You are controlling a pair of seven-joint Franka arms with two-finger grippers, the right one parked.
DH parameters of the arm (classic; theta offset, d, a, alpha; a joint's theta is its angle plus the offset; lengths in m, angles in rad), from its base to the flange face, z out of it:
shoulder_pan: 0 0.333 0 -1.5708
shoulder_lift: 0 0 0 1.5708
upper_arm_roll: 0 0.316 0.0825 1.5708
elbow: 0 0 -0.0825 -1.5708
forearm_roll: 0 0.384 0 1.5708
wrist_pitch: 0 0 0.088 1.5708
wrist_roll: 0 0.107 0 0
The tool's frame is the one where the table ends.
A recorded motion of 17 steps. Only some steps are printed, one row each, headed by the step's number.
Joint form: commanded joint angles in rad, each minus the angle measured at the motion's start. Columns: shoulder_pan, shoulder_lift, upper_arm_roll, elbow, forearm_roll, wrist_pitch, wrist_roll.
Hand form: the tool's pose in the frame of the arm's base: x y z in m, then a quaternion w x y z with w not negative. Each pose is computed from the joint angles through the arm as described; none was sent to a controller.
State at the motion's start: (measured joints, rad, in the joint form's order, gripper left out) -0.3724 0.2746 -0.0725 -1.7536 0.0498 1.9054 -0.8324
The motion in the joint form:
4: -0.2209 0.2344 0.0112 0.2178 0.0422 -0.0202 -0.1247
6: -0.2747 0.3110 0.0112 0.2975 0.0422 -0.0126 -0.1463
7: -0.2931 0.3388 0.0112 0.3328 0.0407 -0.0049 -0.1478
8: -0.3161 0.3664 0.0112 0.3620 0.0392 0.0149 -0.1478
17: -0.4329 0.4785 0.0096 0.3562 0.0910 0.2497 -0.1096
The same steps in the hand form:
4: 0.5433 -0.4012 0.3478 0.07594 -0.98726 -0.13534 0.03507
6: 0.5362 -0.4412 0.3318 0.07179 -0.98965 -0.12054 0.03018
7: 0.5346 -0.4563 0.3289 0.06545 -0.99110 -0.11308 0.02553
8: 0.5303 -0.4739 0.3242 0.05663 -0.99296 -0.10232 0.01900
17: 0.4841 -0.5485 0.2601 0.02047 -0.99927 -0.00678 -0.03142

